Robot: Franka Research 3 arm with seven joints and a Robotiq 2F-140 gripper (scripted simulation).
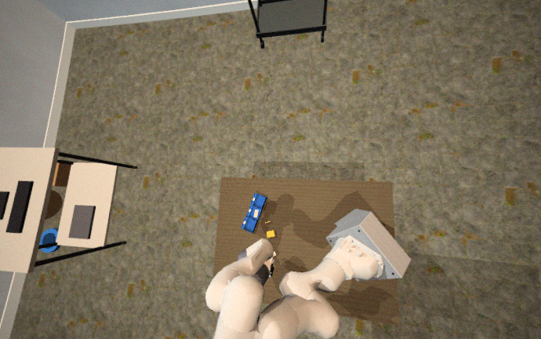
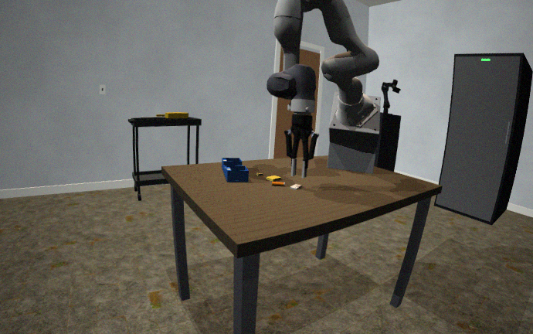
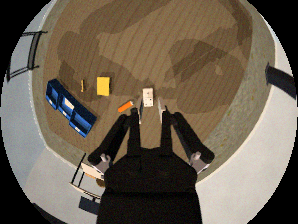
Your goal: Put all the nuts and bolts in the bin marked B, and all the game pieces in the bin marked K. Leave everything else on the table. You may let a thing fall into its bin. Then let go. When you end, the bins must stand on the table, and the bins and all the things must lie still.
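The pale beige piece lies 10 mm ahead of my hand and 70 mm below it. Also, from my hand: yellow block: 60 mm ahead, 120 mm to the right, 70 mm below; then orange piece: 70 mm ahead, 30 mm to the right, 70 mm below; then thin tan bolt: 120 mm ahead, 180 mm to the right, 70 mm below.
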